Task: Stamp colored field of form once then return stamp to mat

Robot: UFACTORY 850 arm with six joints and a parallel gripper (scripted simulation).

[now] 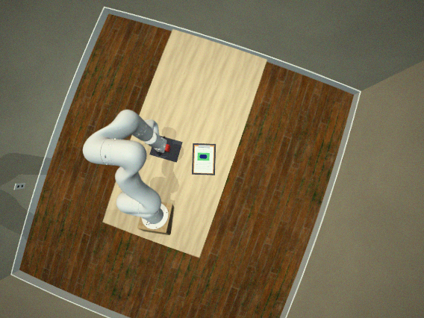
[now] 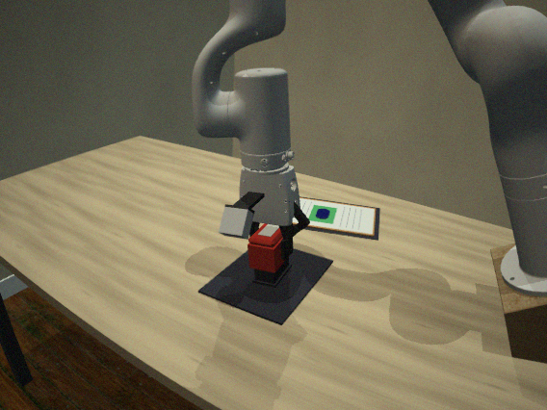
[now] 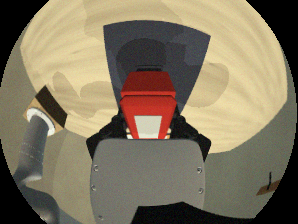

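Right now my hand is 7 cm above the mat. Round my hand: stamp: 2 cm below; form: 11 cm ahead, 29 cm to the right, 6 cm below.
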